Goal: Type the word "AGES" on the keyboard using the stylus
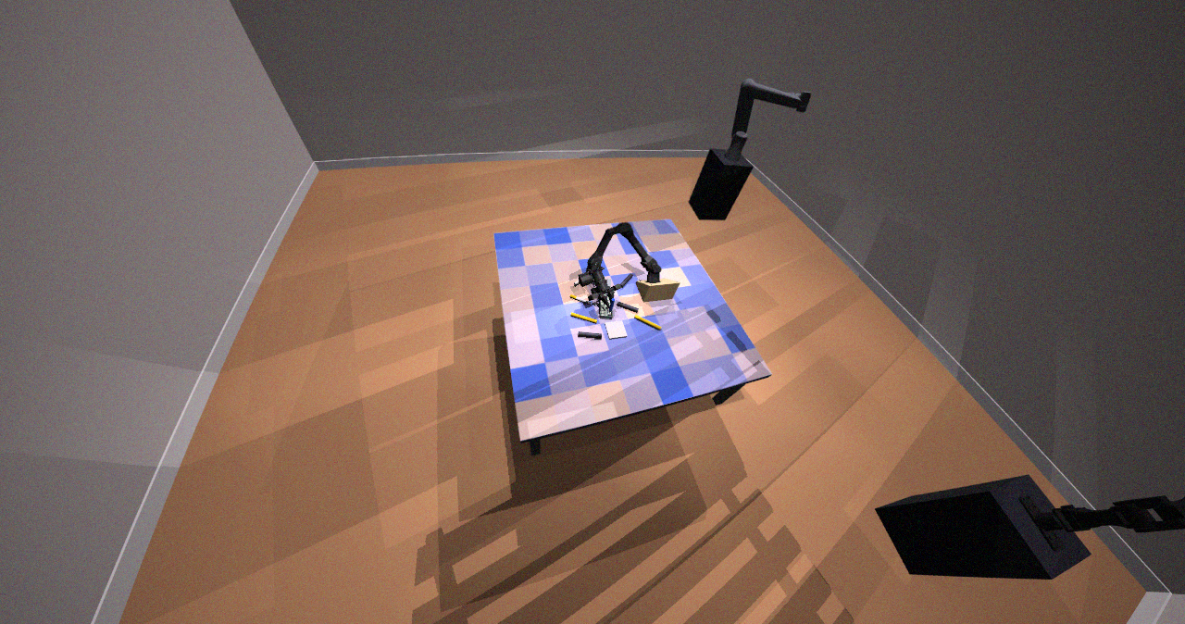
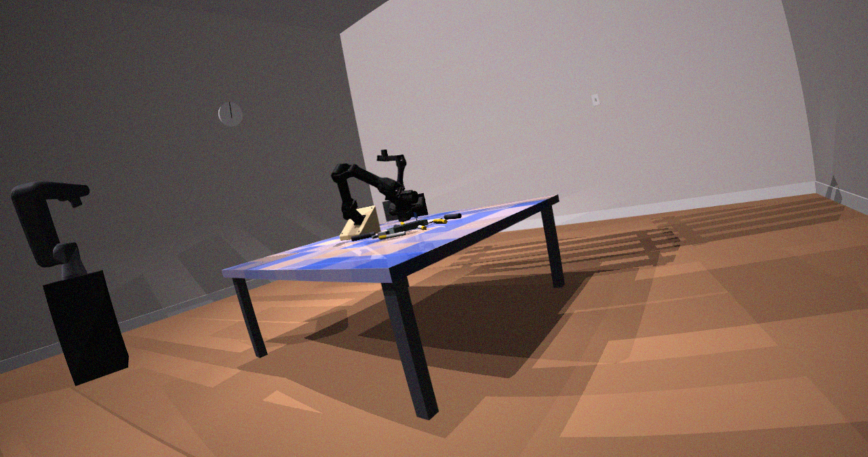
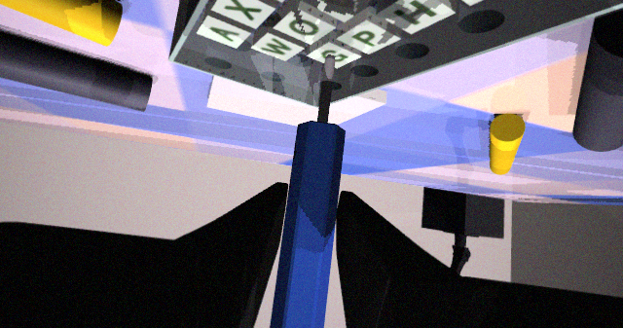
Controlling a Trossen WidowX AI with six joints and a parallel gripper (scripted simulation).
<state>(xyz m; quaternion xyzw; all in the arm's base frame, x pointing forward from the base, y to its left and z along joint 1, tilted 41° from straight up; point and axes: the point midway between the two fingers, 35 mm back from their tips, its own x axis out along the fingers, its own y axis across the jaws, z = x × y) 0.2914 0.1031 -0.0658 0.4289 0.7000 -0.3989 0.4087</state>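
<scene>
Now: gripper tip 100 mm to the right of the white pad, 70 mm above it and 20 mm past it. Round my gripper tip: blue stylus 10 mm below.
</scene>
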